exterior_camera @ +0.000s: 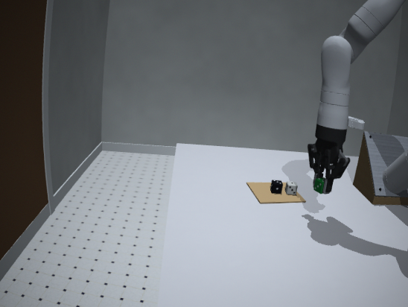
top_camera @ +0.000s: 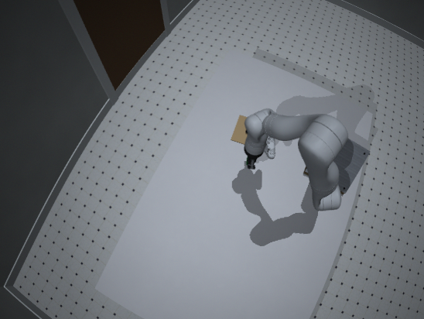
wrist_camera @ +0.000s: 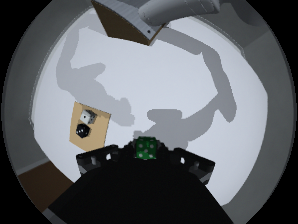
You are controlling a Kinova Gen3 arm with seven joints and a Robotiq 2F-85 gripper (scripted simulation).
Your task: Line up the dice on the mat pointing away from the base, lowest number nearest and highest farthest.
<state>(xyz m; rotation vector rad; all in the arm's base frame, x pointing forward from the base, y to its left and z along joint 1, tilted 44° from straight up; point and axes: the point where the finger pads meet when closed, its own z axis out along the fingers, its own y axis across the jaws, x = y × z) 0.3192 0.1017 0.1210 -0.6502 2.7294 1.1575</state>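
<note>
Now: hand 8 cm short of the black die, 16 cm to the left of it and 8 cm above it. Also, from my hand: green die: 1 cm below; white die: 3 cm ahead, 16 cm to the right, 8 cm below; tan mat: 8 cm ahead, 16 cm to the right, 10 cm below.
</note>
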